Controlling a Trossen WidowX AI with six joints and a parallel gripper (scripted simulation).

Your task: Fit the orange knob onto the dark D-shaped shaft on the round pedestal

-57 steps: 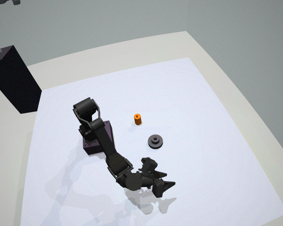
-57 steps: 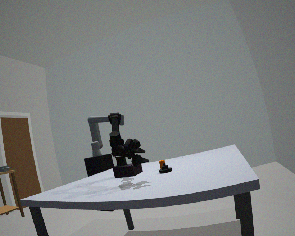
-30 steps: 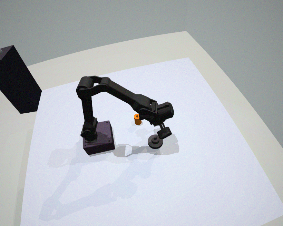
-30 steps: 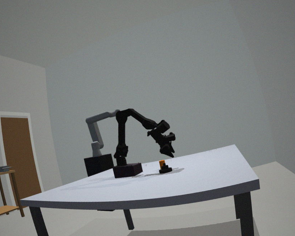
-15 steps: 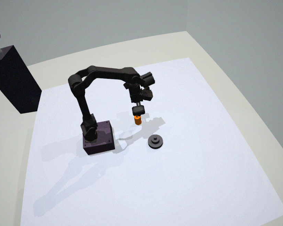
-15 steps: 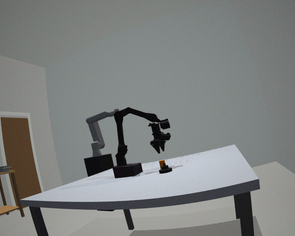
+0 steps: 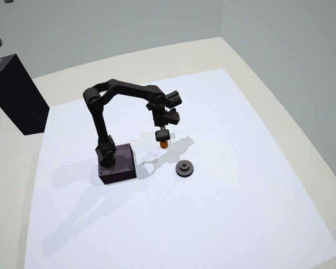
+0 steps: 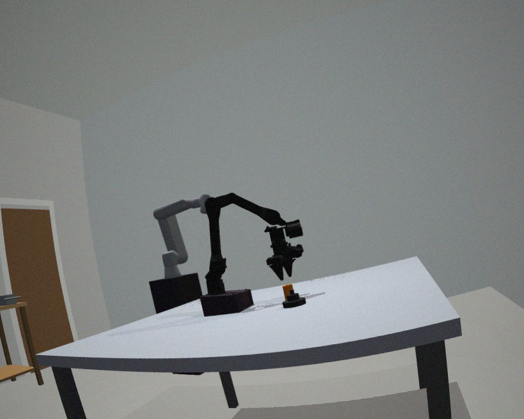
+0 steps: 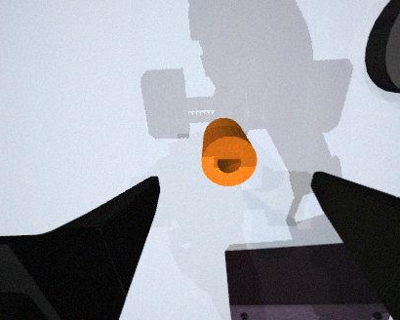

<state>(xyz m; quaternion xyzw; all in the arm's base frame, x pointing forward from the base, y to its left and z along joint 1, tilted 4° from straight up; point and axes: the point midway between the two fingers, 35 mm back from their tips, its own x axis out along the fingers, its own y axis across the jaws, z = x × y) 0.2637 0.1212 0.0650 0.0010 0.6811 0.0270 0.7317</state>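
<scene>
Right now the orange knob is 60 mm below my gripper tip. The rest, counted from my gripper tip: pedestal: 80 mm ahead, 160 mm to the right, 60 mm below.
</scene>
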